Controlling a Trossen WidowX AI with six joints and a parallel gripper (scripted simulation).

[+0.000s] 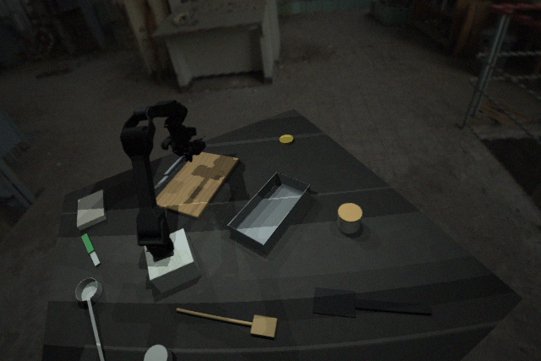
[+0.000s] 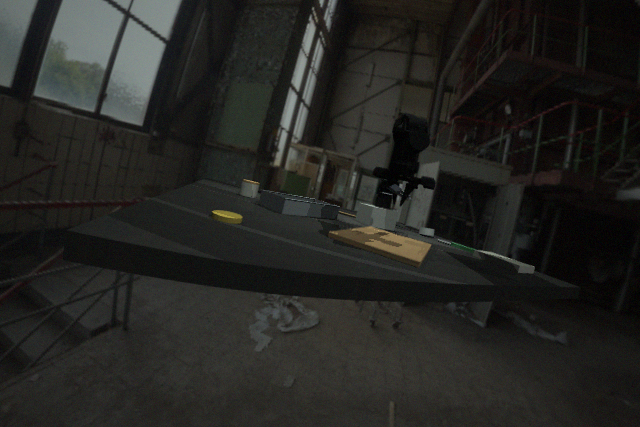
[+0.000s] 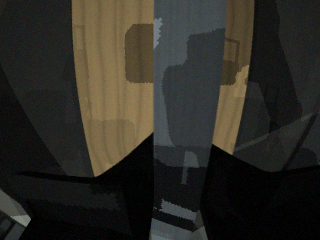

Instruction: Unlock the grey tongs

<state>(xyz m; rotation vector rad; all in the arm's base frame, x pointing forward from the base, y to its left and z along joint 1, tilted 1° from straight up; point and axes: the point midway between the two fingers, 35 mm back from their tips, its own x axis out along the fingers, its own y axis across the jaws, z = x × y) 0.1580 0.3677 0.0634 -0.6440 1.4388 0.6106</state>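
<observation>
My gripper tip is now 120 mm above the wooden board. Also, from my gripper tip: grey block (480 mm behind, 110 mm below, 50 mm to the left); then yellow disc (470 mm ahead, 110 mm below, 80 mm to the left); then roasting tin (320 mm to the right, 230 mm ahead, 100 mm below).
</observation>
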